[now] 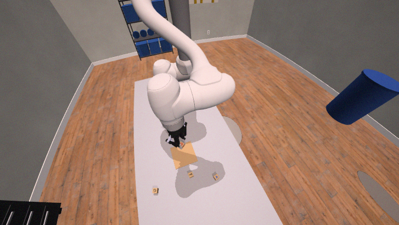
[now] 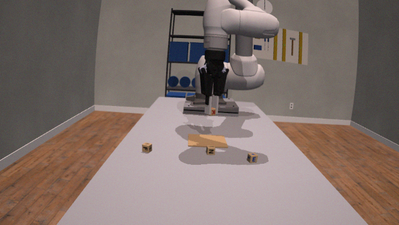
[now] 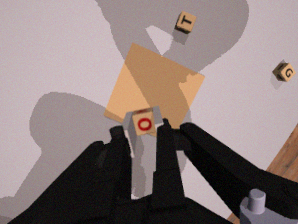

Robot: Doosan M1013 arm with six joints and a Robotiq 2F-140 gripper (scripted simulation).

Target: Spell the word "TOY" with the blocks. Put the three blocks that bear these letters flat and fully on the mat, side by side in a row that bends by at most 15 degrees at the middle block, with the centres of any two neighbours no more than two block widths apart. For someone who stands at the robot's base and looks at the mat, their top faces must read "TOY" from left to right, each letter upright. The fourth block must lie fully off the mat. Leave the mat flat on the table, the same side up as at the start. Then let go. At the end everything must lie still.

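Now: the tan mat 13 cm below my hand, 2 cm ahead of it and 1 cm to the right of it. The rest, counted from my hand: T block (15 cm ahead, 12 cm below, 1 cm to the right).
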